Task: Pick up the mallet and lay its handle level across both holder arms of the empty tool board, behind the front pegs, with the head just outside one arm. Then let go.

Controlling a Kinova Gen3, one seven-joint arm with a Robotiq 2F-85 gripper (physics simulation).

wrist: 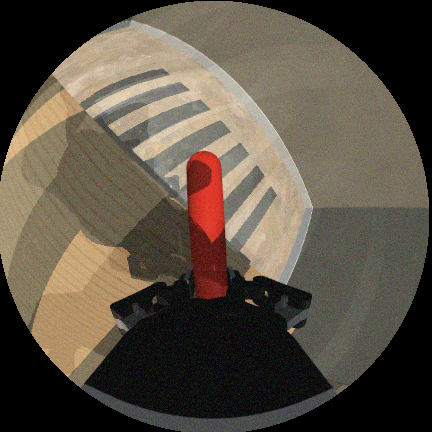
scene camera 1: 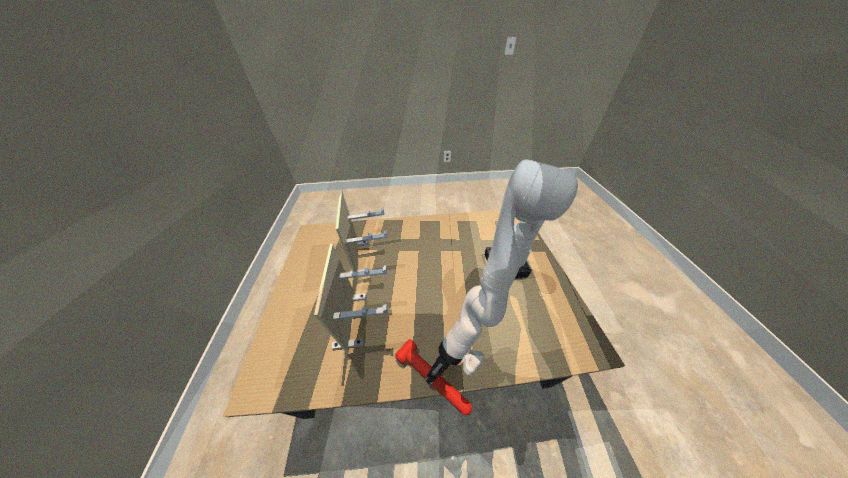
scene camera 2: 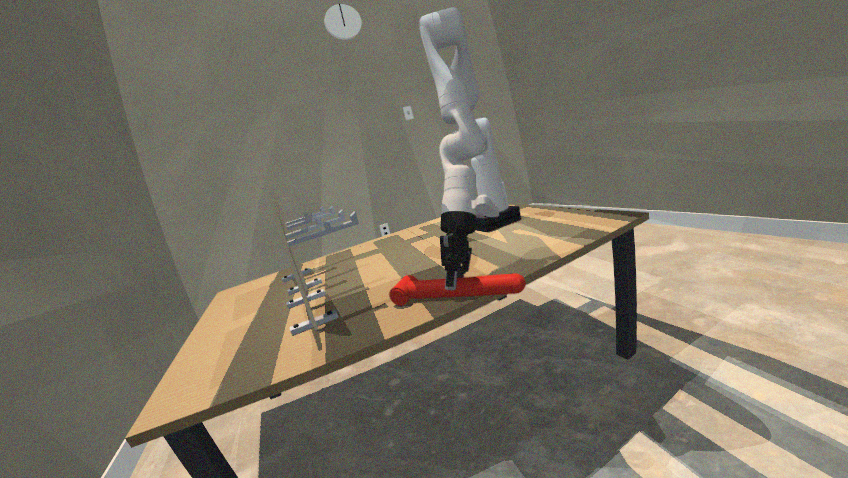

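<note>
The red mallet (scene camera 1: 454,399) (scene camera 2: 492,285) (wrist: 205,200) lies near the table's front edge, its head toward the tool boards and its handle end beyond the edge. My gripper (scene camera 1: 432,378) (scene camera 2: 451,283) (wrist: 210,275) points down and is shut on the mallet's handle, between head and handle end. The head is hidden in the wrist view. Two upright tool boards stand in a row at the left: a nearer board (scene camera 1: 333,290) and a farther board (scene camera 1: 343,228). Each has two grey holder arms with pegs; no tool shows on either. The nearer board's arms (scene camera 1: 363,273) (scene camera 1: 360,311) extend toward the robot's side.
The wooden table (scene camera 1: 255,380) (scene camera 2: 195,362) carries the boards on small bolted feet (scene camera 1: 355,343) (scene camera 2: 312,322). The arm's black base (scene camera 1: 522,271) (scene camera 2: 498,219) stands at the table's far right. A dark rug (scene camera 2: 415,403) lies on the floor in front.
</note>
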